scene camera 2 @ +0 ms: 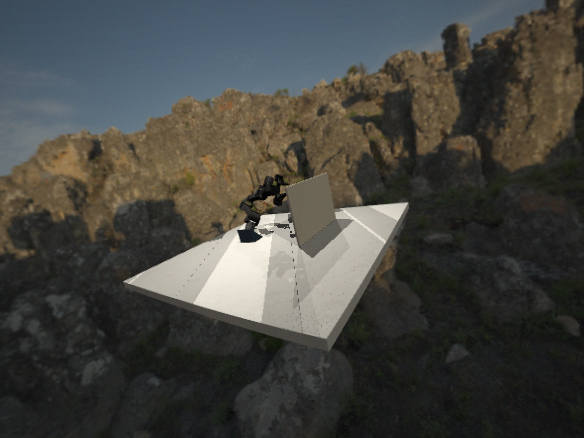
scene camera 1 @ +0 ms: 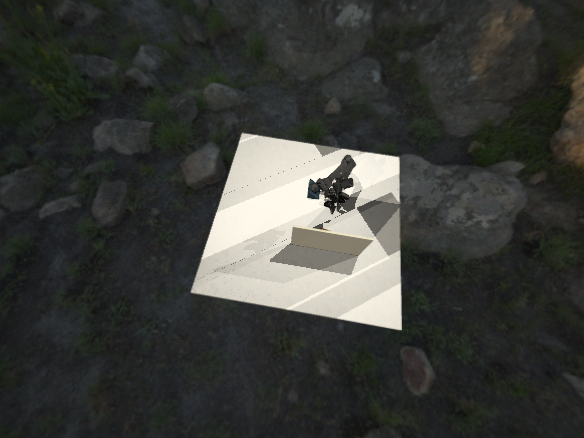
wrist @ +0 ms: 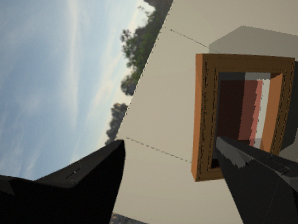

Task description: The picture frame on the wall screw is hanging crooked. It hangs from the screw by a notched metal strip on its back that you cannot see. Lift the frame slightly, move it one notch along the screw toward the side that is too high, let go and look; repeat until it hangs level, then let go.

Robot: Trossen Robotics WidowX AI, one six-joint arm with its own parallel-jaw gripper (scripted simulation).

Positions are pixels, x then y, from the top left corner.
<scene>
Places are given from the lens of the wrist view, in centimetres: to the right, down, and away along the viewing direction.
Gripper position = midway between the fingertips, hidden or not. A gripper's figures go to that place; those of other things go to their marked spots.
my gripper (wrist: 170,145): 1, 2, 10
picture frame (wrist: 239,96): 12, -2, 22
wall panel (wrist: 157,129): 1, 2, 25
</scene>
